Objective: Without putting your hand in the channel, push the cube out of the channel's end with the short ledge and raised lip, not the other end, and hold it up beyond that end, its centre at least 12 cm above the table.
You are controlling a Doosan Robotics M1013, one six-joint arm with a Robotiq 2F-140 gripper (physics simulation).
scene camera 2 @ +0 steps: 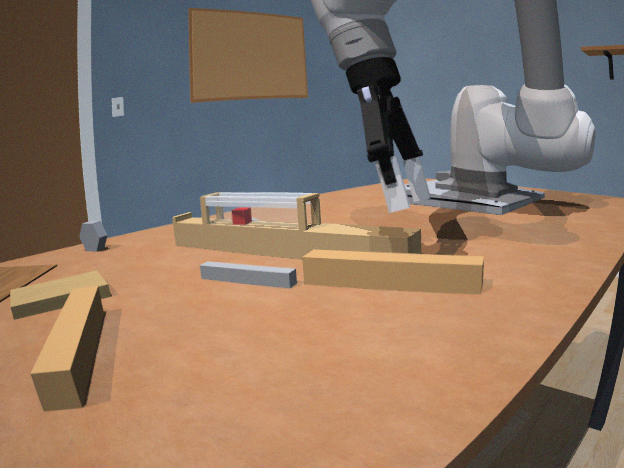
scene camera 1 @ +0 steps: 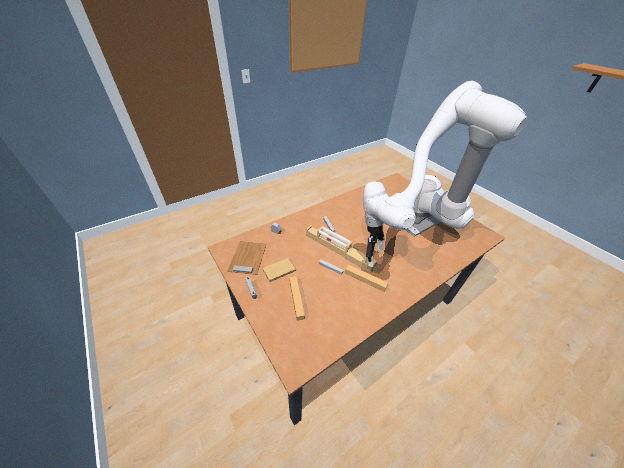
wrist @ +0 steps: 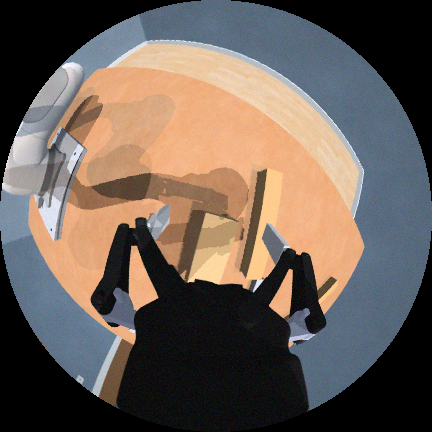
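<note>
The red cube (scene camera 1: 329, 239) (scene camera 2: 241, 215) sits inside the barred channel, nearer its left end in scene camera 2. The channel's roof bars (scene camera 2: 257, 197) are pale and its wooden base (scene camera 1: 327, 244) (scene camera 2: 236, 238) (wrist: 215, 250) runs past both ends. The short ledge with the raised lip (scene camera 1: 309, 229) (scene camera 2: 181, 217) is at the left end; the long ledge (scene camera 2: 352, 234) is at the right. My gripper (scene camera 1: 376, 255) (scene camera 2: 410, 203) (wrist: 217, 222) is open and empty, above the long ledge's outer end. The cube does not show in the wrist view.
A wooden beam (scene camera 1: 366, 278) (scene camera 2: 393, 273) (wrist: 265, 220) lies beside the long ledge, with a grey bar (scene camera 1: 331, 266) (scene camera 2: 246, 275) near it. Another beam (scene camera 1: 297, 298) (scene camera 2: 68, 347), a flat block (scene camera 1: 279, 270) (scene camera 2: 55, 292), a brown board (scene camera 1: 247, 255) and a grey hexagonal piece (scene camera 1: 275, 228) (scene camera 2: 93, 235) lie farther left.
</note>
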